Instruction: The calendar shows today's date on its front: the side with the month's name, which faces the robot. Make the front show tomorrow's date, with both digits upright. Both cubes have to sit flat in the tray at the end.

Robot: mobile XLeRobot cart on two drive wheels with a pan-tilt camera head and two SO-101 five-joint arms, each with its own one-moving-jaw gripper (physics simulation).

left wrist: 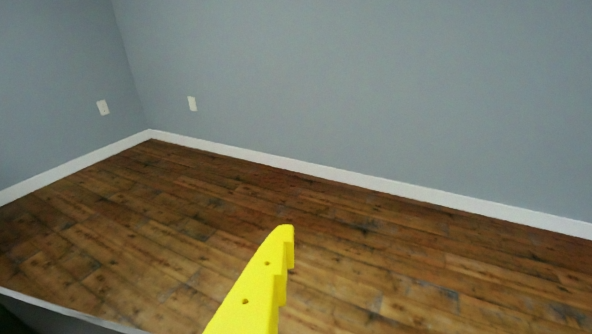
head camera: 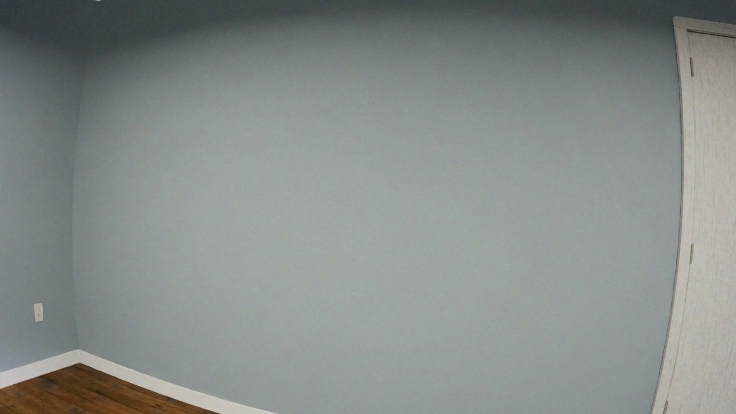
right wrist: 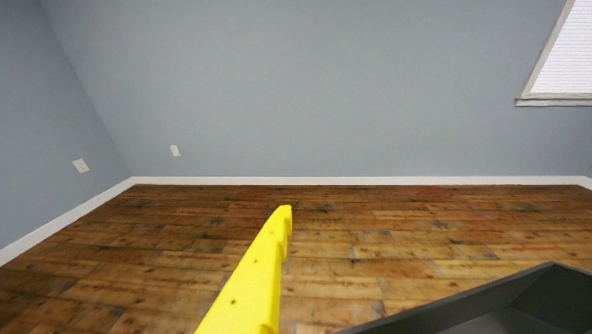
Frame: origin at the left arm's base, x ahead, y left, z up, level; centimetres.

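Where they show: left hand at its tool point: (left wrist: 294, 241); right hand at its tool point: (right wrist: 291, 216).
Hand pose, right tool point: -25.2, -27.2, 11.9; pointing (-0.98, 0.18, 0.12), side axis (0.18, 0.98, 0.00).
Observation:
After its pixels a point has its place, as x, y, z.
The calendar, its two cubes and its tray do not show in the head view or in either wrist view. My left gripper shows in the left wrist view as one notched yellow jaw (left wrist: 265, 285) {-22.2, -5.4, 11.0}; its moving jaw is swung out of the picture, so it is fully open, with nothing against the jaw. My right gripper shows in the right wrist view as one notched yellow jaw (right wrist: 257, 275) {-22.8, -28.5, 12.3}; it is fully open too, with nothing against the jaw.
A grey-blue wall (head camera: 370, 205) {224.2, -12.3, 38.2} fills most of the head view, with a white door (head camera: 712, 154) {183.3, -164.5, 69.6} at the right. Wooden floor (left wrist: 150, 225) {-100.1, -102.8, -77.5} (right wrist: 175, 240) {-111.7, -101.5, -77.5} lies beyond both jaws. A dark, walled surface (right wrist: 475, 305) shows at the lower right of the right wrist view.

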